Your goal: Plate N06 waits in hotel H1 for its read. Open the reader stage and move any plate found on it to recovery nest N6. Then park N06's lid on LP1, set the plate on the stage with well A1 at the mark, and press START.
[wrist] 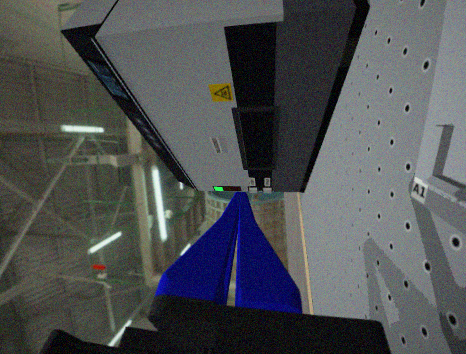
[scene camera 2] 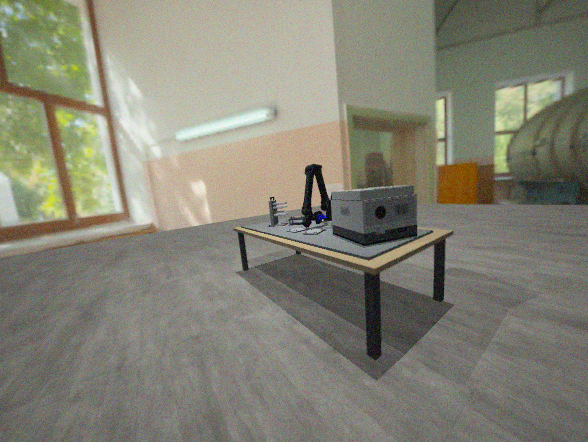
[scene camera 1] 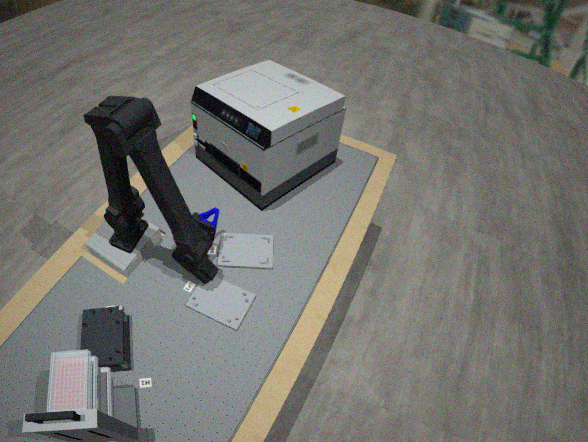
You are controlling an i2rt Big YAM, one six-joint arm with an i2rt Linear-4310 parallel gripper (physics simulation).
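Seen in the pictures: gripper, between the fingertips: (wrist: 240, 198) (scene camera 2: 326, 217) (scene camera 1: 217, 209); arm's base, origin of its link: (scene camera 2: 330, 219) (scene camera 1: 129, 234).
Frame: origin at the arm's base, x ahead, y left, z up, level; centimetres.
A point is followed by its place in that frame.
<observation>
The grey reader (scene camera 1: 227, 145) @[x 19.8, y 35.2, z 13.9 cm] (scene camera 2: 375, 215) @[x 45.9, y 66.2, z 12.6 cm] (wrist: 165, 85) @[x 29.2, y 30.5, z 16.7 cm] stands at the table's far end. Its front slot (wrist: 255, 140) @[x 19.0, y 35.7, z 6.5 cm] is dark, its status light (scene camera 1: 194, 117) @[x 2.7, y 43.9, z 16.1 cm] (wrist: 218, 189) @[x 2.1, y 44.2, z 16.2 cm] is green, and two small buttons (wrist: 253, 189) @[x 3.0, y 43.3, z 7.8 cm] (wrist: 267, 189) @[x 3.0, y 43.3, z 4.6 cm] sit beside the slot's end. No extended stage shows. My gripper (scene camera 1: 216, 210) @[x 25.3, y 14.7, z 6.3 cm] (wrist: 240, 198) @[x 25.3, y 14.7, z 6.3 cm] is shut and empty, its blue fingers pointing toward the reader front, apart from it. Nest N6 (scene camera 1: 246, 251) @[x 36.6, y 9.3, z -2.6 cm] (wrist: 452, 80) @[x 32.3, y 13.8, z -2.6 cm] and the LP1 pad (scene camera 1: 221, 304) @[x 36.4, y -9.9, z -2.8 cm] hold no plate or lid. Hotel H1 (scene camera 1: 102, 420) @[x 30.4, y -51.2, z 18.5 cm] (scene camera 2: 273, 212) @[x 27.7, y -50.7, z 10.1 cm] bears stacked plates, the top one pinkish (scene camera 1: 70, 382) @[x 21.1, y -47.8, z 19.4 cm]; which is N06 cannot be told.
A dark nest block (scene camera 1: 102, 332) @[x 11.5, y -32.2, z 2.2 cm] stands between the hotel and the arm's base (scene camera 1: 112, 250) @[x -2.1, y -7.4, z -0.3 cm]. The H1 label (scene camera 1: 145, 382) @[x 26.2, y -38.3, z -3.8 cm] lies beside the hotel. A wooden border (scene camera 1: 320, 310) @[x 62.6, y -1.3, z -5.1 cm] edges the perforated table mat. An A1 tag (wrist: 419, 190) @[x 27.5, y 12.9, z -2.6 cm] is at the nest's corner in the wrist view.
</observation>
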